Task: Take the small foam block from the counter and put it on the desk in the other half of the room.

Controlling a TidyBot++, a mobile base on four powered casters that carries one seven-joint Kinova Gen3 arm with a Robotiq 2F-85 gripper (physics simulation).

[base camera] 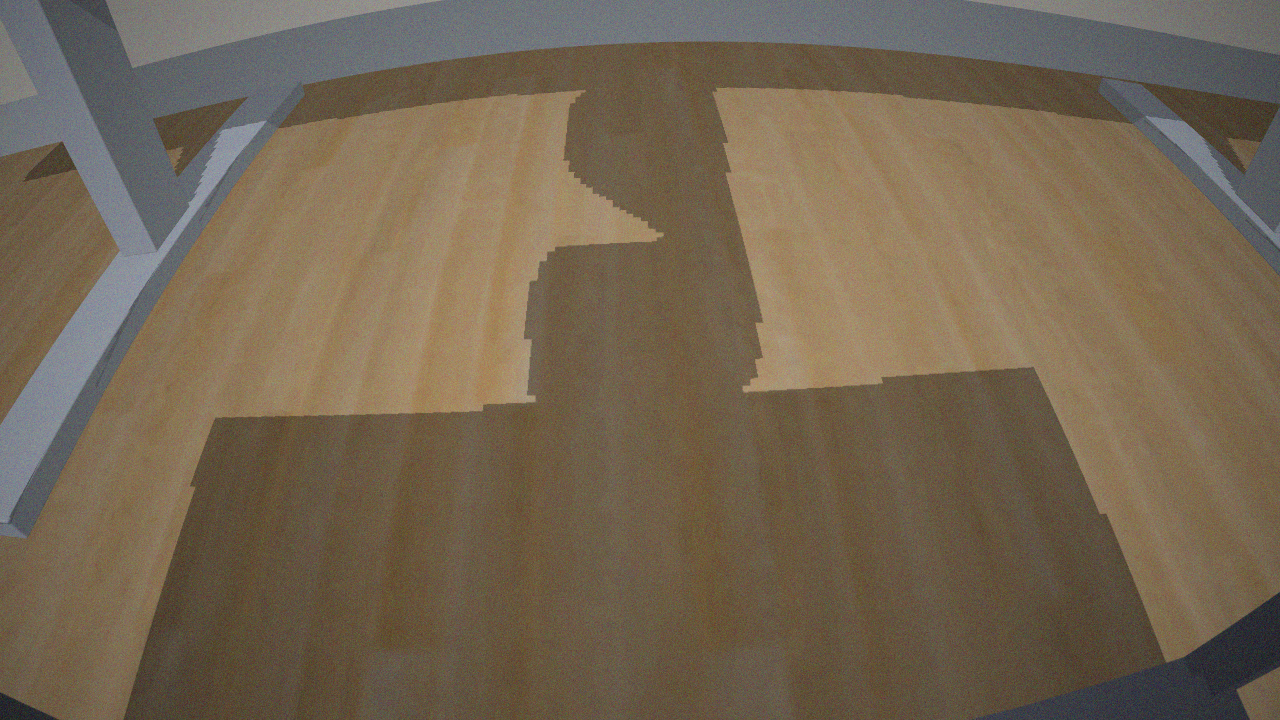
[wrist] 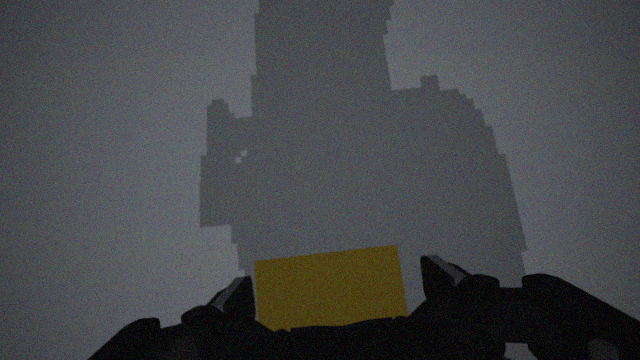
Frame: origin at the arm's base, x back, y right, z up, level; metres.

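Where they show: gripper, fingertip midpoint: [wrist: 337,285].
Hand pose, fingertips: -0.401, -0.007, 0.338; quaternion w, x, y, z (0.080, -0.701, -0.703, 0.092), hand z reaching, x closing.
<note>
After its pixels a point has its place, as x, y, z.
The small foam block [wrist: 330,287] {-0.404, -0.009, 0.369} is yellow and lies on a plain grey surface [wrist: 100,175] {-0.480, -0.149, 0.324} at the bottom middle of the wrist view. My gripper [wrist: 337,285] {-0.401, -0.007, 0.338} is open, with one finger on each side of the block. A gap shows between the block and the right finger; the left finger is very close to the block's left edge. The block's near side is hidden behind the dark gripper body. Whether the grey surface is the desk or the counter cannot be told from the wrist view alone.
In the base camera view, grey-blue metal legs with floor bars stand at the left [base camera: 80,331] and the right [base camera: 1190,161] {-0.710, 0.737, -0.376} of the wooden floor [base camera: 375,268] {-0.569, -0.193, -0.396}. A grey baseboard [base camera: 626,19] {-1.032, 0.040, -0.359} runs along the wall at the back. Shadows fall on the floor and the grey surface.
</note>
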